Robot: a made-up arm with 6 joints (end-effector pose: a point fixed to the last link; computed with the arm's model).
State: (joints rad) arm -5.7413 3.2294 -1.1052 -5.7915 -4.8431 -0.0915
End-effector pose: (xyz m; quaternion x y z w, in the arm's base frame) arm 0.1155 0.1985 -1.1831 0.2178 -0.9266 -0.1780 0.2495
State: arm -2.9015 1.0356 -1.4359 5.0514 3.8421 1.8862
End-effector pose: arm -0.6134 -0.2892 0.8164 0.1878 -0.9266 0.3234 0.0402
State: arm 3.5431 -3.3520 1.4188 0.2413 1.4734 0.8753
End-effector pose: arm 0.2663 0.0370 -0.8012 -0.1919 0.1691 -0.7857 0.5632
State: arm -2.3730 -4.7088 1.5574 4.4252 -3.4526 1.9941
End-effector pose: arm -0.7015 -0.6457 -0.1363 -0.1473 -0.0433 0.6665 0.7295
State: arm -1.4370 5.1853 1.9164 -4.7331 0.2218 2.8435
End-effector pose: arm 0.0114 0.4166 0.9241 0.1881 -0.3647 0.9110 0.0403
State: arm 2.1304 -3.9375 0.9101 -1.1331 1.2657 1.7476
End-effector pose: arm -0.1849 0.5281 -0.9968 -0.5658 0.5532 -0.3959 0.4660
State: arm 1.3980 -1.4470 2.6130 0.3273 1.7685 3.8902
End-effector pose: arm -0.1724 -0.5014 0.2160 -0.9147 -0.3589 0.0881 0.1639
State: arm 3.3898 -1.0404 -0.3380 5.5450 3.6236 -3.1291
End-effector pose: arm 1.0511 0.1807 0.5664 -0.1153 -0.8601 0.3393 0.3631
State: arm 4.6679 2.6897 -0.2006 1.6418 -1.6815 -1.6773
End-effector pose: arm -0.1741 -0.6257 -1.0511 -0.6284 -0.2874 0.5978 0.4063
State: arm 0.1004 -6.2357 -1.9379 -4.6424 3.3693 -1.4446
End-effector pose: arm -0.1764 -0.0292 0.9683 0.5772 -0.0791 0.8127 0.0028
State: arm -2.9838 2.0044 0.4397 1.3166 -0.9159 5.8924
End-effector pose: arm -1.2067 -0.0839 -0.6585 -0.6916 0.4372 0.5595 0.1326
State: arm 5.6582 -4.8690 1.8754 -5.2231 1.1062 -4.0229
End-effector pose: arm 0.7267 -0.3204 -0.2167 -0.7502 0.3557 0.2100 0.5163
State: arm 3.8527 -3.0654 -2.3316 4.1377 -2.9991 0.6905
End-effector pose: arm -0.0561 -0.1132 -0.6927 -0.4243 0.8141 0.0262 0.3955
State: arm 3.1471 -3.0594 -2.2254 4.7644 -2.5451 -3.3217
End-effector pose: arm -0.1380 -0.1276 -0.6829 0.6248 0.5670 0.0916 0.5290
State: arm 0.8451 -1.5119 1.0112 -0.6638 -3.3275 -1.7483
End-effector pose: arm -0.6851 -0.7599 0.3758 -0.7699 0.5508 -0.0929 0.3086
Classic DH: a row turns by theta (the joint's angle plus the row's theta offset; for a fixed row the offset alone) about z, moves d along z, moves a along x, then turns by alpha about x. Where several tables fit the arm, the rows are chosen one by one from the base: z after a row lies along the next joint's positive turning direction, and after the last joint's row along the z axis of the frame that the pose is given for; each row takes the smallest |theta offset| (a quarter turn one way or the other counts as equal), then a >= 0, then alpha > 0; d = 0 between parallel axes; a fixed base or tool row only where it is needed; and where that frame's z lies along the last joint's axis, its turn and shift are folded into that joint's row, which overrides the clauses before.
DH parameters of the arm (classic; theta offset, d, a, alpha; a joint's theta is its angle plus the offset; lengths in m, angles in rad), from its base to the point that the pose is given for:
joint 1: 0 0.1046 0 -1.5708
joint 2: -1.5708 0 0.9356 0
joint 3: 1.5708 0.0282 0 1.5708
joint 4: 0 0.4051 0 -1.5708
joint 5: 0 0 0 1.5708
joint 6: 0 0.1758 0 0

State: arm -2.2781 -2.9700 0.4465 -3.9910 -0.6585 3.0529
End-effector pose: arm 0.3063 0.4393 -1.2196 -0.4616 -0.7015 -0.4995 0.2128
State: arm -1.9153 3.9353 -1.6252 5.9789 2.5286 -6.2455
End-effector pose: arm 0.1800 0.5080 -0.7988 -0.5506 -0.3522 -0.5094 0.5597
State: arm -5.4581 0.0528 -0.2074 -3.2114 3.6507 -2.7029
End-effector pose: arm 0.0482 0.0849 1.3007 -0.1477 0.9339 0.1874 0.2664
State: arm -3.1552 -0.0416 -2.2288 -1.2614 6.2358 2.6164
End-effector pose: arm 0.4810 -0.0427 0.6635 -0.6986 0.5822 -0.3380 0.2421
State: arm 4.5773 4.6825 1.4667 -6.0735 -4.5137 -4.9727
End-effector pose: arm 0.1736 0.8015 0.4662 0.7188 0.1305 -0.0740 0.6788
